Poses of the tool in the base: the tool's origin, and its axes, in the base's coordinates. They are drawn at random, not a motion.
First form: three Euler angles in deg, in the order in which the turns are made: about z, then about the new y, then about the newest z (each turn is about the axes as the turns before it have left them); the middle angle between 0 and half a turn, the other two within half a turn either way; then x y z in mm.
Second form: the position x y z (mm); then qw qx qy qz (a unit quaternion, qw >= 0). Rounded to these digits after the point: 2 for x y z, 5 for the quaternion.
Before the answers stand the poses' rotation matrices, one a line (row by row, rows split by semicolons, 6 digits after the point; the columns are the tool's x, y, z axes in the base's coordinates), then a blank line. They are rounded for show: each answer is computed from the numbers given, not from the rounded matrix.
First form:
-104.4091 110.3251 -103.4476 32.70 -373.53 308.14
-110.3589 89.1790 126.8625 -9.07 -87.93 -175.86
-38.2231 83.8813 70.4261 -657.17 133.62 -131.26
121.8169 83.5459 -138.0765 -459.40 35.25 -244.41
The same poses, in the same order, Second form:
-0.962090 -0.141175 -0.233350; 0.163785 0.385067 -0.908239; 0.218076 -0.912027 -0.347346
0.753089 -0.558434 -0.347864; -0.270288 0.219452 -0.937436; 0.599835 0.799995 0.014329
0.611023 0.128389 0.781132; 0.718113 0.325334 -0.615200; -0.333114 0.936843 0.106589
0.611835 0.592641 -0.523865; 0.281179 0.456080 0.844352; 0.739322 -0.663903 0.112407

32.70 -373.53 308.14 0.13750 -0.00689 -0.82075 0.55445
-9.07 -87.93 -175.86 0.70478 0.61630 -0.33617 0.10221
-657.17 133.62 -131.26 0.71466 0.54293 0.38978 0.20630
-459.40 35.25 -244.41 0.73830 -0.51072 -0.42774 -0.10547

